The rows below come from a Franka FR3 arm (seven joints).
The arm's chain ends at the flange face. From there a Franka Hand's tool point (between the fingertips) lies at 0.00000 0.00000 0.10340 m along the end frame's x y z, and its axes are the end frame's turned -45 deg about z.
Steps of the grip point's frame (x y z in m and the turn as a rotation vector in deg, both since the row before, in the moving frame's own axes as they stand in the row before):
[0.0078 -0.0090 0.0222 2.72 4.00 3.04]
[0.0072 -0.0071 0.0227 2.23 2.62 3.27]
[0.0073 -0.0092 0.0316 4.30 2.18 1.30]
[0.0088 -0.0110 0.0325 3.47 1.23 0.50]
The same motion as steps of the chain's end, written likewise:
[-0.0027 -0.0034 0.0226 4.75 0.91 3.04]
[-0.0006 -0.0039 0.0229 3.43 0.28 3.27]
[0.0013 -0.0034 0.0320 4.58 -1.50 1.30]
[0.0013 -0.0080 0.0327 3.32 -1.58 0.50]

